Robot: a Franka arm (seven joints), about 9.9 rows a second.
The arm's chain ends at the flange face. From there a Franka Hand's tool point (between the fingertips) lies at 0.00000 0.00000 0.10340 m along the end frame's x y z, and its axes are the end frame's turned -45 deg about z.
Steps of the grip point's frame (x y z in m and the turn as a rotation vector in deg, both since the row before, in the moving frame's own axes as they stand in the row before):
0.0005, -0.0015, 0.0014, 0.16, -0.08, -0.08
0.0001, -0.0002, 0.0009, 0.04, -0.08, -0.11
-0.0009, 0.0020, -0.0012, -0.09, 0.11, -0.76
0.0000, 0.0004, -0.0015, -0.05, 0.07, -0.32
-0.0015, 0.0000, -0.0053, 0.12, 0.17, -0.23
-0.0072, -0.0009, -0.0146, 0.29, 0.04, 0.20
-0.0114, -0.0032, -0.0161, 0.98, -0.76, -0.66
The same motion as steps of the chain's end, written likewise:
-0.0004, -0.0013, 0.0014, 0.06, -0.17, -0.08
0.0001, -0.0003, 0.0009, -0.03, -0.08, -0.11
0.0005, 0.0021, -0.0012, 0.01, 0.14, -0.76
0.0001, 0.0003, -0.0015, 0.01, 0.08, -0.32
-0.0011, 0.0014, -0.0053, 0.21, 0.04, -0.23
-0.0054, 0.0049, -0.0146, 0.23, -0.18, 0.20
-0.0081, 0.0061, -0.0161, 0.16, -1.23, -0.66

